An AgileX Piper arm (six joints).
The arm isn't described. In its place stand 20 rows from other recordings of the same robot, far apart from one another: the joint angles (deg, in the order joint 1, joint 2, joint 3, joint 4, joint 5, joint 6), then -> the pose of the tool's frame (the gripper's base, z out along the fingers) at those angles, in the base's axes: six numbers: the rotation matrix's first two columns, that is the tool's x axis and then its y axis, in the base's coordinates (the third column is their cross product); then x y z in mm.
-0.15 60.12 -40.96 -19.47 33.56 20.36 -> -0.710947, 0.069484, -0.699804, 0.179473, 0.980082, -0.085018, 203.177, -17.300, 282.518
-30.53 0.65 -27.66 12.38 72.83 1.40 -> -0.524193, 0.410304, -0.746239, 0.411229, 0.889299, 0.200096, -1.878, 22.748, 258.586
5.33 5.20 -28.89 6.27 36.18 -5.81 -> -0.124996, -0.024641, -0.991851, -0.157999, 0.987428, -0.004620, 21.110, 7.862, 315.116
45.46 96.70 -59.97 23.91 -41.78 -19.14 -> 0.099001, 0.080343, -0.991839, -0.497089, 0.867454, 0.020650, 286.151, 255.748, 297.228
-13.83 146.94 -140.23 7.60 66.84 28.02 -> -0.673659, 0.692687, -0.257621, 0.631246, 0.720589, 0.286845, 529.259, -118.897, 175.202
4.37 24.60 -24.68 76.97 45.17 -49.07 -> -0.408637, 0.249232, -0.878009, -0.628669, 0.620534, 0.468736, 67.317, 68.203, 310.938
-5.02 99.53 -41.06 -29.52 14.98 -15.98 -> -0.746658, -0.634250, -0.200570, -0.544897, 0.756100, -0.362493, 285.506, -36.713, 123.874
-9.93 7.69 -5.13 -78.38 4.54 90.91 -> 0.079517, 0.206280, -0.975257, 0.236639, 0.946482, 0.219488, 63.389, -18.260, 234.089
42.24 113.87 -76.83 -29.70 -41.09 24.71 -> 0.043666, 0.071913, -0.996455, -0.877107, 0.480281, -0.003775, 320.265, 330.832, 258.864
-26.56 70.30 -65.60 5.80 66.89 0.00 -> -0.803135, 0.445823, -0.395241, 0.444378, 0.890121, 0.101055, 207.667, -94.355, 342.088
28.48 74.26 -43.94 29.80 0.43 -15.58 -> -0.487313, 0.015081, -0.873097, -0.371483, 0.901283, 0.222909, 244.739, 133.158, 278.448
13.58 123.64 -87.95 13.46 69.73 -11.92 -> -0.925983, -0.349155, 0.143688, -0.310820, 0.920984, 0.234901, 384.316, 113.275, 140.145
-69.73 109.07 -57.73 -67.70 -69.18 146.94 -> 0.167193, 0.940324, 0.296374, -0.039191, -0.294029, 0.954993, 199.738, -313.678, 209.927
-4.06 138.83 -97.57 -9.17 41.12 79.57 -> -0.200463, 0.965791, -0.164510, 0.955726, 0.229701, 0.183917, 471.652, -43.039, 61.056
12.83 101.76 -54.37 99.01 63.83 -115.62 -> -0.315155, -0.120124, -0.941407, -0.924795, 0.261658, 0.276206, 307.394, 152.737, 221.166
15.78 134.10 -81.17 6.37 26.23 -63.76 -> -0.248216, -0.950741, -0.185688, -0.935562, 0.284990, -0.208576, 416.042, 122.208, 40.127
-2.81 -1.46 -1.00 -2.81 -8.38 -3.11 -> 0.266633, -0.115828, -0.956813, 0.069888, 0.992462, -0.100668, 50.002, -1.803, 233.564
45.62 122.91 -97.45 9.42 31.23 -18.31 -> -0.404400, -0.666395, -0.626401, -0.834346, 0.549338, -0.045764, 333.764, 352.108, 201.222
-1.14 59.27 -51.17 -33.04 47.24 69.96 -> -0.276314, 0.666316, -0.692584, 0.720066, 0.620815, 0.309990, 198.357, -40.382, 334.586
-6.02 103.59 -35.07 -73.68 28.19 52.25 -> -0.969710, -0.195049, -0.147032, -0.094908, 0.855528, -0.508983, 254.545, -68.328, 96.592
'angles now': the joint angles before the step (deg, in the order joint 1, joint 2, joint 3, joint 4, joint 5, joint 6). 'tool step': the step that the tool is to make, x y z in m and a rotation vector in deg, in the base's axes. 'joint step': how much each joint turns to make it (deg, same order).
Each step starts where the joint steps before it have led.
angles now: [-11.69, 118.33, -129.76, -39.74, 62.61, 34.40]
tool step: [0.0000, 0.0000, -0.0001, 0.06, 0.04, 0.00]
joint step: [-0.01, 0.01, -0.02, 0.07, 0.05, -0.04]
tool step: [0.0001, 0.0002, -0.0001, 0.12, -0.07, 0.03]
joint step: [0.01, -0.01, 0.02, 0.11, -0.03, 0.06]
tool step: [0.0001, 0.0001, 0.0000, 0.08, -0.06, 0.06]
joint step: [0.00, 0.00, -0.01, 0.11, -0.05, -0.01]
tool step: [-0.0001, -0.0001, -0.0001, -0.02, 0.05, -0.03]
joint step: [-0.01, -0.02, 0.05, -0.03, 0.02, 0.00]
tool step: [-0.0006, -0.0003, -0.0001, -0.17, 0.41, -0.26]
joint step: [0.01, 0.01, -0.03, -0.26, 0.42, -0.12]
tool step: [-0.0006, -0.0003, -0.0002, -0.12, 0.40, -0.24]
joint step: [0.00, 0.00, 0.01, -0.21, 0.39, -0.11]
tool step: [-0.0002, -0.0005, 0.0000, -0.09, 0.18, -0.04]
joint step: [-0.05, 0.03, -0.07, -0.04, 0.11, -0.18]
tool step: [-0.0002, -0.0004, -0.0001, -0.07, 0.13, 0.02]
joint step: [-0.05, -0.02, 0.06, -0.01, 0.00, -0.14]
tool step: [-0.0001, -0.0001, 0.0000, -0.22, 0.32, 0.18]
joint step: [-0.01, 0.00, 0.01, -0.03, 0.04, -0.41]
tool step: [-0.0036, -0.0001, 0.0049, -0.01, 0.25, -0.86]
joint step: [0.01, -0.16, -0.97, -0.18, 1.58, -0.29]
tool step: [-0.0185, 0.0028, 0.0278, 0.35, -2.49, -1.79]
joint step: [0.00, -2.43, -2.45, 0.24, 3.19, -0.12]
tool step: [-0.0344, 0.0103, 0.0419, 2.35, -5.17, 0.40]
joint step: [-0.01, -5.70, -1.18, 3.41, 2.48, -0.60]
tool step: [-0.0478, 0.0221, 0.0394, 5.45, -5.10, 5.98]
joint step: [0.01, -9.26, 2.95, 9.47, 1.21, -2.79]
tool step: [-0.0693, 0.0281, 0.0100, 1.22, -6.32, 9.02]
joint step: [0.00, -18.84, 22.05, 8.00, -10.79, -2.19]
